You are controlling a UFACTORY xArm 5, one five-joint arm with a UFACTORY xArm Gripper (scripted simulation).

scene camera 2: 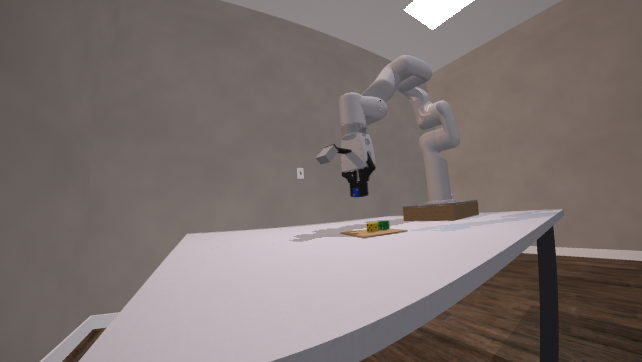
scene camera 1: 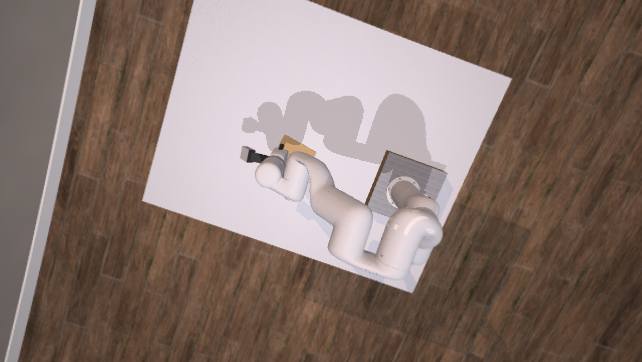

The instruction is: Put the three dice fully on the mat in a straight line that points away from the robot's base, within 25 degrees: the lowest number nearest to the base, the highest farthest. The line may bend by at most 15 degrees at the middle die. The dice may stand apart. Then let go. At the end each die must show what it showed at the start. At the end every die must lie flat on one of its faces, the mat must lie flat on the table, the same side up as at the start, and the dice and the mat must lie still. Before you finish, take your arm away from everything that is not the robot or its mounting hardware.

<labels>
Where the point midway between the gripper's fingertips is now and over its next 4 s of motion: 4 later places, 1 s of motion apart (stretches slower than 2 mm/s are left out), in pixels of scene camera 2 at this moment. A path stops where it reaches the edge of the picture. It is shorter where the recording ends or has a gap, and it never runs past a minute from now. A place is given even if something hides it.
My gripper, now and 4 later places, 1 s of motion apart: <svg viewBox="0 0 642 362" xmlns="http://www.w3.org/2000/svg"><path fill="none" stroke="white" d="M359 196L359 209L360 228L358 198L356 175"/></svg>
</labels>
